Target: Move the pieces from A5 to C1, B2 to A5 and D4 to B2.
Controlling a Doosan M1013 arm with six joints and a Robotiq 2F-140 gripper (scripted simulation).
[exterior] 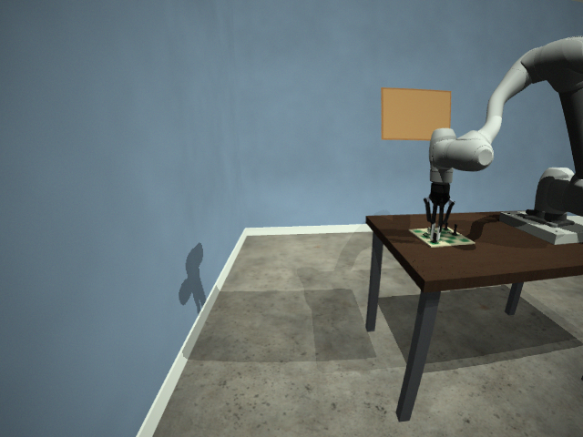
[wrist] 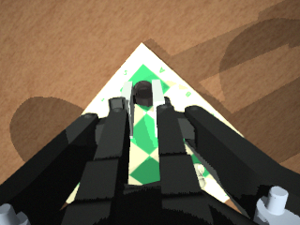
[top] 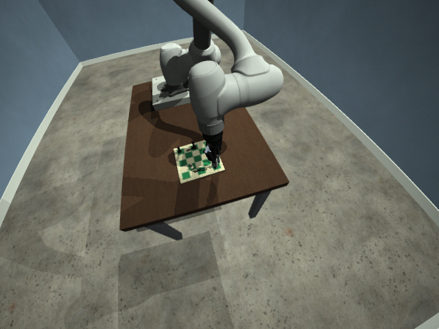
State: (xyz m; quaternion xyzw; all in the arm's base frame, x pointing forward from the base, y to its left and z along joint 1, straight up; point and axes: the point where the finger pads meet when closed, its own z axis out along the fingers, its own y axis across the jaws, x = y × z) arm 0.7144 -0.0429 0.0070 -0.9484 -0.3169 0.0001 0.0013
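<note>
The black chess piece lies 30 mm below my hand. From my hand the other things lie so: small pale piece (110 mm to the right, 50 mm behind, 40 mm below); then cream chessboard (90 mm behind, 70 mm to the right, 50 mm below).
</note>
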